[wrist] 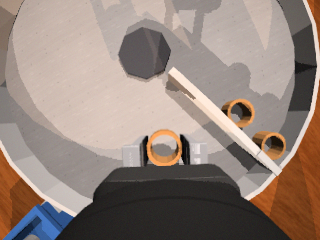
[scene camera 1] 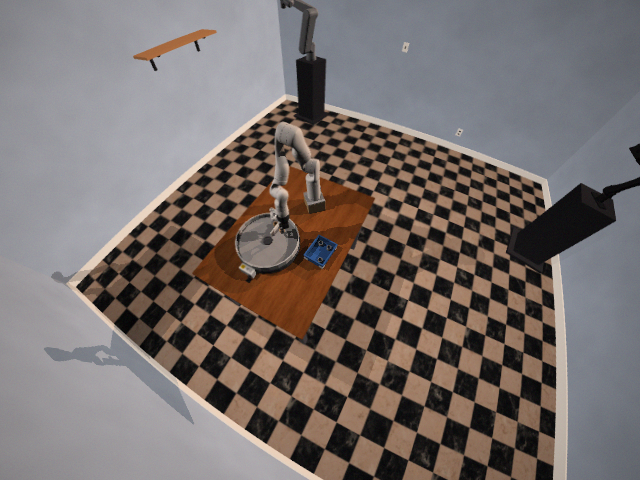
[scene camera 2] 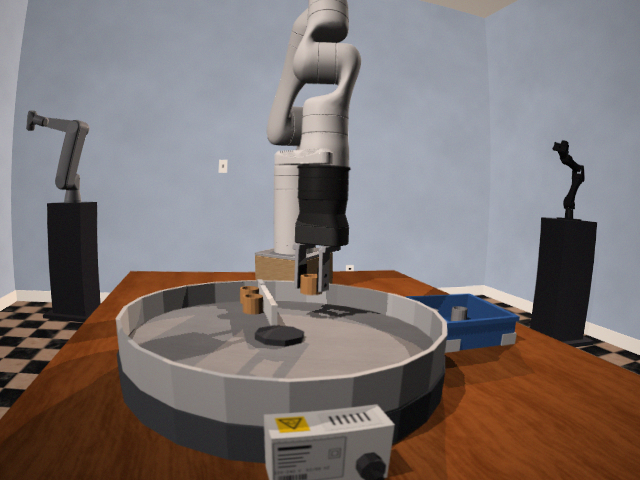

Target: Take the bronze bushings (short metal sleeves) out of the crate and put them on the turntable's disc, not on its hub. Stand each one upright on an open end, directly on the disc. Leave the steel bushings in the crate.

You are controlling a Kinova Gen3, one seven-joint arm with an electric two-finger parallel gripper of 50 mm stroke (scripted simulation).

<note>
In view: my gripper (scene camera 2: 311, 289).
My gripper shows as well in the wrist view (wrist: 164, 145).
</note>
